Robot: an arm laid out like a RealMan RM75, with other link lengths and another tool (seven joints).
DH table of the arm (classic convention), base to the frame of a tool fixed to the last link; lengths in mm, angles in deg. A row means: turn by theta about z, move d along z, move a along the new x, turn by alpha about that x. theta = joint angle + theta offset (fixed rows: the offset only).
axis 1: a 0  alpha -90  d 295.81  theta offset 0
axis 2: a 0  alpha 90  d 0  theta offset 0
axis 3: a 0  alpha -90  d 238.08  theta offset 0
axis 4: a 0  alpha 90  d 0  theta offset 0
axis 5: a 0  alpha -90  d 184.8  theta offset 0
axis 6: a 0  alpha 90  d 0  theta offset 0
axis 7: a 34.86  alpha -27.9  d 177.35  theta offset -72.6
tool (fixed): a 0  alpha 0  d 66.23  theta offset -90
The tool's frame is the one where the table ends.
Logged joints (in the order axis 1, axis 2, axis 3, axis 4, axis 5, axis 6, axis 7), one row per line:
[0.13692 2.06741 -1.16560 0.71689 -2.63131 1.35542 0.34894]
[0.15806 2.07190 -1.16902 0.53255 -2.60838 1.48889 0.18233]
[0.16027 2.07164 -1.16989 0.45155 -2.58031 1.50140 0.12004]
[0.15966 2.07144 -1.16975 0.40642 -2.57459 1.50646 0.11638]
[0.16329 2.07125 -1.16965 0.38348 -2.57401 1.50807 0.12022]
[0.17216 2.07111 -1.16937 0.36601 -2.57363 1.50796 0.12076]
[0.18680 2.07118 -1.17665 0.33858 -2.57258 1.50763 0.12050]
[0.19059 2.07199 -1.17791 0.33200 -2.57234 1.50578 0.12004]
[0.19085 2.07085 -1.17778 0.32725 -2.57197 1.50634 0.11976]
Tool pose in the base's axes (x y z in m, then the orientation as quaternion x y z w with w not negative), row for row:
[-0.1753 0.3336 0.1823 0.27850 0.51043 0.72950 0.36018]
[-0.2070 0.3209 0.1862 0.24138 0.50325 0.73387 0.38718]
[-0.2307 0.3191 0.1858 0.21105 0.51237 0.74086 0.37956]
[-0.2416 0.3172 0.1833 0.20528 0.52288 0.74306 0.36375]
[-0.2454 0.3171 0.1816 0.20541 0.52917 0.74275 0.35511]
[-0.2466 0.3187 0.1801 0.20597 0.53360 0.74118 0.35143]
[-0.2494 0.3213 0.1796 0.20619 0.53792 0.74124 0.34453]
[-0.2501 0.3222 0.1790 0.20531 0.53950 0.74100 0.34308]
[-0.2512 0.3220 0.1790 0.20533 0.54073 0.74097 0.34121]
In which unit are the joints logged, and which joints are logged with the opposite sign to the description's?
The joints are logged in radians. Opposite sign: axis 1, axis 2, axis 4, axis 5.
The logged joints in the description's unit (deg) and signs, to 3 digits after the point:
[-7.845 -118.454 -66.784 -41.075 150.763 77.660 19.993]
[-9.056 -118.711 -66.980 -30.513 149.449 85.307 10.447]
[-9.183 -118.696 -67.030 -25.872 147.841 86.024 6.878]
[-9.148 -118.685 -67.022 -23.286 147.513 86.314 6.668]
[-9.356 -118.674 -67.016 -21.972 147.480 86.406 6.888]
[-9.864 -118.666 -67.000 -20.971 147.458 86.400 6.919]
[-10.703 -118.670 -67.417 -19.399 147.398 86.381 6.904]
[-10.920 -118.716 -67.489 -19.022 147.384 86.275 6.878]
[-10.935 -118.651 -67.482 -18.750 147.363 86.307 6.862]

